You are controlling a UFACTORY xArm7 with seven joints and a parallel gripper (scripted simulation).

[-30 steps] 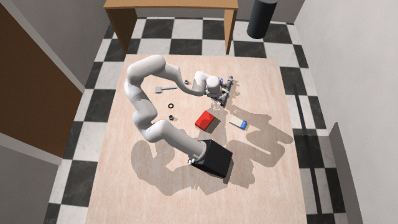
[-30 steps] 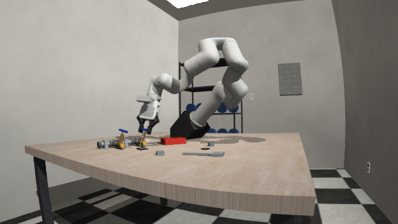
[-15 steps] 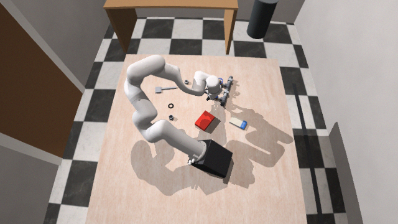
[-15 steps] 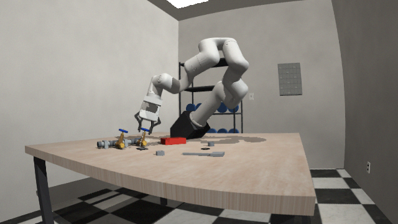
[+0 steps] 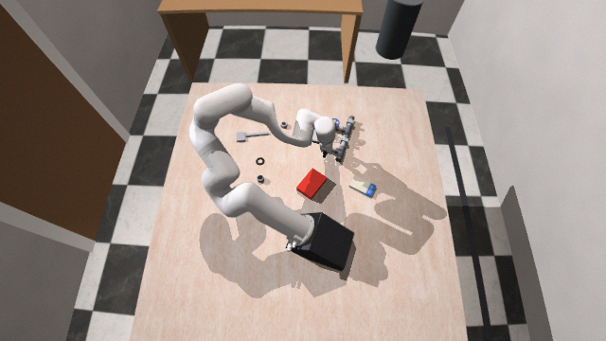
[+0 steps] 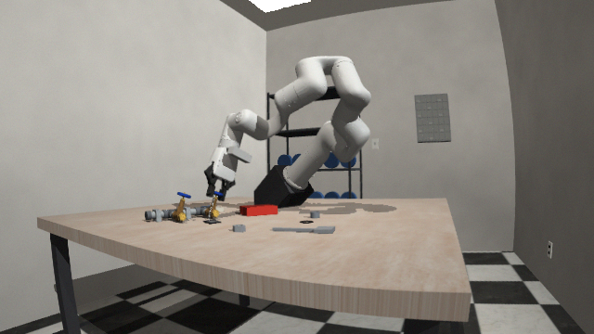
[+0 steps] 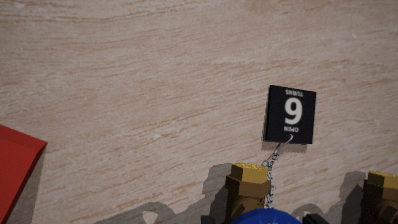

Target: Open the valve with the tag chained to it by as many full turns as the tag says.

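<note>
Now: hand 8 cm above the black tag, 7 cm short of it and 6 cm to the right of it. Round my hand: red block 17 cm behind, 7 cm below, 2 cm to the left; white box 20 cm to the right, 12 cm behind, 8 cm below; grey flat tool 39 cm to the left, 8 cm below.
</note>
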